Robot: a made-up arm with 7 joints.
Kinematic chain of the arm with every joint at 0, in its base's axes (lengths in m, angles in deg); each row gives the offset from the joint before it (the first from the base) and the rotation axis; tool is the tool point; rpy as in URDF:
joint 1: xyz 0 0 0.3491 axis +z
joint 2: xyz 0 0 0 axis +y
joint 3: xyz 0 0 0.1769 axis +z
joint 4: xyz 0.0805 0 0 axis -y
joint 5: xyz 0.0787 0 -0.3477 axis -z
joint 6: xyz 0 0 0 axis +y
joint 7: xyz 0.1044 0 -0.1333 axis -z
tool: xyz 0 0 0 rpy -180 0 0
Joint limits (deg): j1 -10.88..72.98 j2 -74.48..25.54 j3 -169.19..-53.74 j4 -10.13..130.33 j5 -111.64..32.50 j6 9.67..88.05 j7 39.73..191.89
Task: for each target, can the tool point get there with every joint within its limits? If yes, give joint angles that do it. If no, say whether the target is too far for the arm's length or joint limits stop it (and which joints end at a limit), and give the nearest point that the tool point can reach.
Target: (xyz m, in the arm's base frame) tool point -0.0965 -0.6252 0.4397
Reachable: yes | joints 8.34 -59.00 -92.70 78.86 -11.29 20.03 132.14
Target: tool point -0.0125 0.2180 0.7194
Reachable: no: joint limits stop it (at a limit: joint 1, joint 2, joint 3, joint 4, joint 6) | nearest point -0.1287 0.0793 0.9932 | short by 0.328 m
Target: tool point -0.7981 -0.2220 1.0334
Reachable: no: too far | nearest point -0.5327 -0.1482 0.8059 | short by 0.357 m
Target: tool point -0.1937 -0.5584 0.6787
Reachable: yes | joints 3.65 -60.81 -71.60 96.08 5.45 20.17 60.24
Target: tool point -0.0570 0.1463 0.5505
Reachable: no: joint limits stop it (at a limit: joint 1, joint 2, joint 4, joint 5, joint 6) | nearest point 0.0522 0.2727 0.3448 | short by 0.265 m
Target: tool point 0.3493 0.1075 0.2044
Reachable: yes | joints 53.80 -60.37 -95.38 3.21 -54.59 21.44 165.92
